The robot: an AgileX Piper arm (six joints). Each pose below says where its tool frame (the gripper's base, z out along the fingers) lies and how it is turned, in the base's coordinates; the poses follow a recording.
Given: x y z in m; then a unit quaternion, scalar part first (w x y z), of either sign.
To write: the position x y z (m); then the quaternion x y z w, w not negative. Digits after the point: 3 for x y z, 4 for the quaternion.
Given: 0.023 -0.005 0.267 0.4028 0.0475 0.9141 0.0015
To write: 0.023 -0.005 0.267 0.0475 0.9141 0.0015 0.4028
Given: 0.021 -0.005 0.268 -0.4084 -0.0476 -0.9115 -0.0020
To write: 0.021 -0.005 0.268 0.0476 0.9115 0.0020 0.4084
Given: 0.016 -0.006 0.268 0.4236 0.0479 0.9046 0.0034
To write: 0.016 -0.006 0.268 0.0479 0.9046 0.0034 0.4236
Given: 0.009 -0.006 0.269 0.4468 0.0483 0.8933 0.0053
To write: 0.009 -0.006 0.269 0.0483 0.8933 0.0053 0.4468
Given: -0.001 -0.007 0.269 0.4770 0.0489 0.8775 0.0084
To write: -0.001 -0.007 0.269 0.0489 0.8775 0.0084 0.4770
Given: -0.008 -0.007 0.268 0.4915 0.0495 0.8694 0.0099
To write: -0.008 -0.007 0.268 0.0495 0.8694 0.0099 0.4915
